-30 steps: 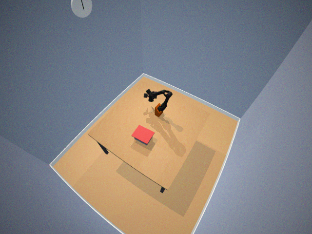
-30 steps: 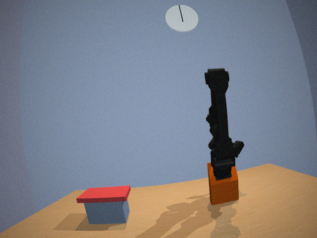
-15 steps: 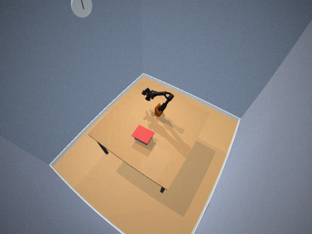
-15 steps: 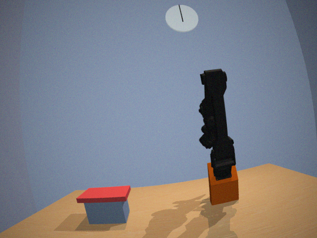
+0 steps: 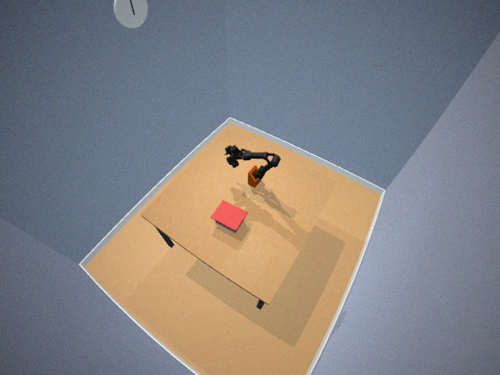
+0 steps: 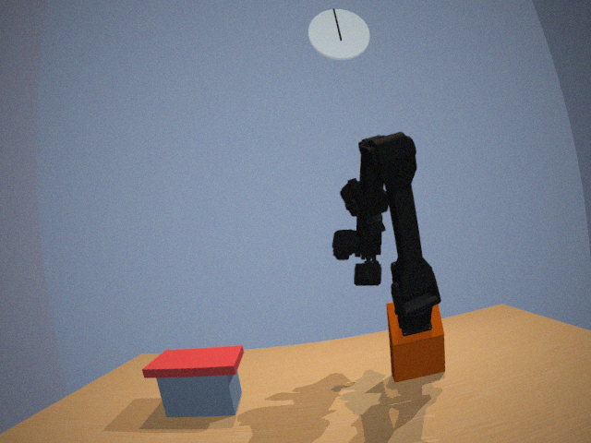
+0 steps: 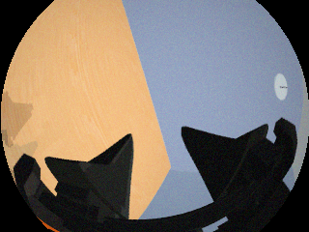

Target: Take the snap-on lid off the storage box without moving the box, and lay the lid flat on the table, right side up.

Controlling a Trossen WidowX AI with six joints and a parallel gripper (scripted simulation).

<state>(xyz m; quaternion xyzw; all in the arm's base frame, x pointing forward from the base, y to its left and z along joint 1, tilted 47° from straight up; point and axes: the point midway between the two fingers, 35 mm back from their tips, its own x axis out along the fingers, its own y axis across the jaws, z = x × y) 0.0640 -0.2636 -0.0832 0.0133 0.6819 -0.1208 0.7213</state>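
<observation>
The red lid is 38 cm ahead of my gripper tip, 31 cm to the left of it and 13 cm below it. From my gripper tip the other things lie so: storage box: 38 cm ahead, 31 cm to the left, 18 cm below.
</observation>
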